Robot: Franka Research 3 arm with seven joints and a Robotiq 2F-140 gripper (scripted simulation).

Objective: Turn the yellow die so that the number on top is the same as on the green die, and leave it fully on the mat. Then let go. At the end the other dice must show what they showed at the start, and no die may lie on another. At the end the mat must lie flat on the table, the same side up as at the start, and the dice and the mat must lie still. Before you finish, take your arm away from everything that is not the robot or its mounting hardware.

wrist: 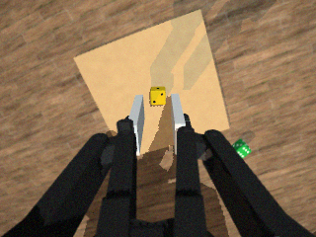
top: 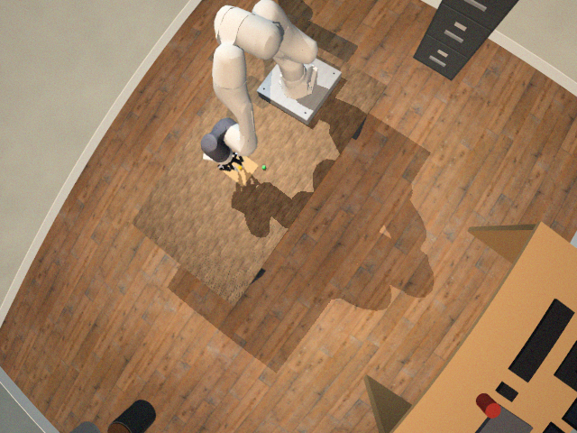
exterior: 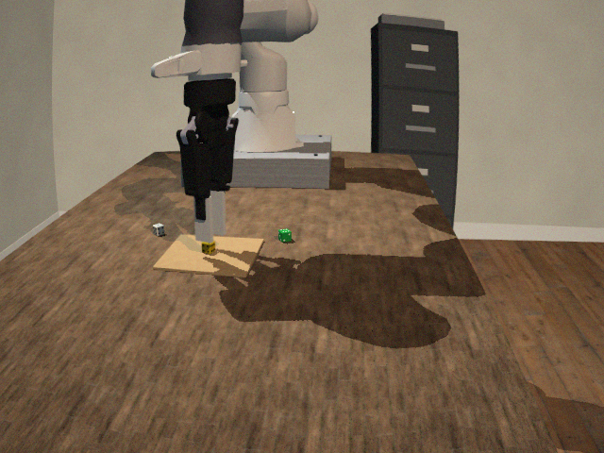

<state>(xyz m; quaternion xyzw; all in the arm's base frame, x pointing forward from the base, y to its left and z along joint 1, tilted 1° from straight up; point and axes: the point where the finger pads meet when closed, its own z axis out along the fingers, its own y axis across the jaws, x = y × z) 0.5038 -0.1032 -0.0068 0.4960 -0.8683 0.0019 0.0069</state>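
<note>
My gripper is now 5 cm above the yellow die. From my hand the other things lie so: white die (10 cm behind, 10 cm to the right, 5 cm below); then tan mat (6 cm below); then green die (5 cm behind, 11 cm to the left, 5 cm below).
</note>
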